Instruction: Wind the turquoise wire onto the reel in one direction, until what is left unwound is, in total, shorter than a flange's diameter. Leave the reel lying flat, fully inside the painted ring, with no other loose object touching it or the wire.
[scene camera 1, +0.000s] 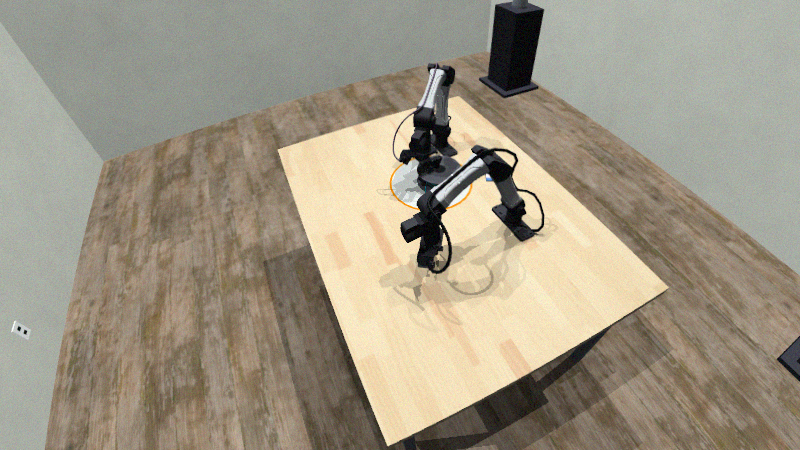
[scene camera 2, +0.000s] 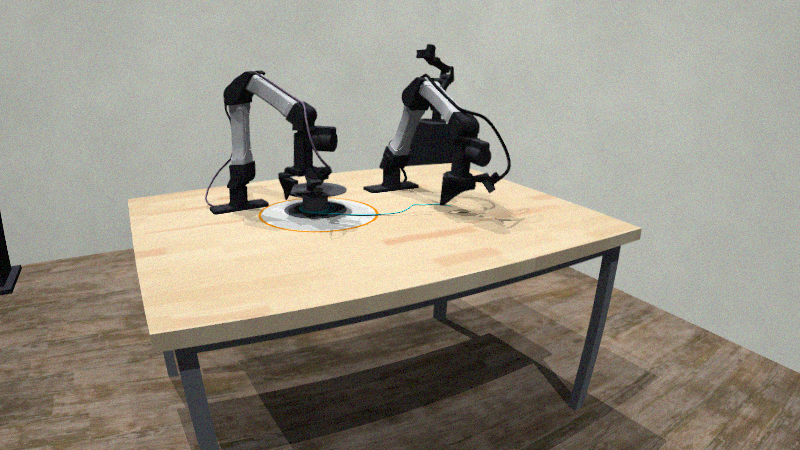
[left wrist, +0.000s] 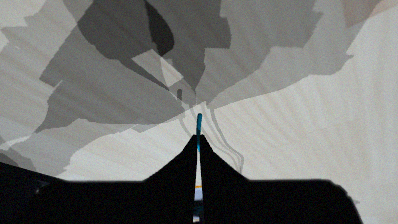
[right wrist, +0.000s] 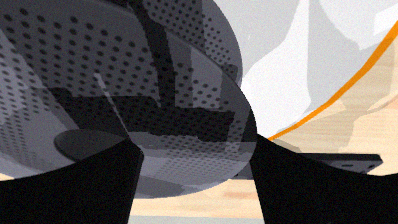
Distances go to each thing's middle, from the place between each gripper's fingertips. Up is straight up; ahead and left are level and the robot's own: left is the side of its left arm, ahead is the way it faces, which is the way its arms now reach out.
Scene:
Now: right hand 60 mm to the right of the dark reel (scene camera 2: 326, 190) and 20 mm above it.
Right now the dark reel is 210 mm behind my left hand (scene camera 2: 441, 205) and 330 mm to the right of it.

